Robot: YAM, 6 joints.
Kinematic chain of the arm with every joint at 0, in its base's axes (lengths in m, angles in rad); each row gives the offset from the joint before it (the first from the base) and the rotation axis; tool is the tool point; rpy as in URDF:
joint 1: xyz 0 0 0.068 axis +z
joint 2: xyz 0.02 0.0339 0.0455 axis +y
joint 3: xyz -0.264 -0.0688 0 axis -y
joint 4: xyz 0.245 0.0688 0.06 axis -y
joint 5: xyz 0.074 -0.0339 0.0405 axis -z
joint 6: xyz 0.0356 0 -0.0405 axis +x
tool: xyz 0 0 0 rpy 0 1.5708 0
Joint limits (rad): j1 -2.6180..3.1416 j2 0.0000..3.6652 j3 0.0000..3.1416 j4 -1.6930..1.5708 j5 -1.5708..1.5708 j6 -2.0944..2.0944
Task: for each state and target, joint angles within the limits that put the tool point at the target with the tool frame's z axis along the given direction. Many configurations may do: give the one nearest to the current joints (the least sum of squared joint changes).
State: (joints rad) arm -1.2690 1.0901 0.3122 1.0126 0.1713 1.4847
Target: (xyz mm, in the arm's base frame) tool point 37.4 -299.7 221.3 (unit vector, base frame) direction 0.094 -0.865 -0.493
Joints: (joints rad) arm -1.4448 1.3969 0.7569 0.1244 0.0154 1.4847
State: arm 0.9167 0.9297 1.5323 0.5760 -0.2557 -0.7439
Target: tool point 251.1 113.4 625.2 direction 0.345 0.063 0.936
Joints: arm 0.4356 1.6156 1.9882 0.8504 0.0886 -0.7439
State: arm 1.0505 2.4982 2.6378 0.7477 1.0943 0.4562
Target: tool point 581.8 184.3 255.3 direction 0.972 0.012 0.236
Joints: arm 0.3242 2.6558 2.3834 0.5222 0.3027 0.4562
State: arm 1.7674 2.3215 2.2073 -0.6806 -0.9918 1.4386
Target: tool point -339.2 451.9 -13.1 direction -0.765 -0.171 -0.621
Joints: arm 2.1688 3.0051 2.4700 -0.5996 -0.8161 1.4386
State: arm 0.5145 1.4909 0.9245 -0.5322 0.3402 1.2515
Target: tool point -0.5 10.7 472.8 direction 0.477 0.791 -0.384
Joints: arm 0.7847 0.6854 1.6441 -1.3634 -0.2245 1.2515
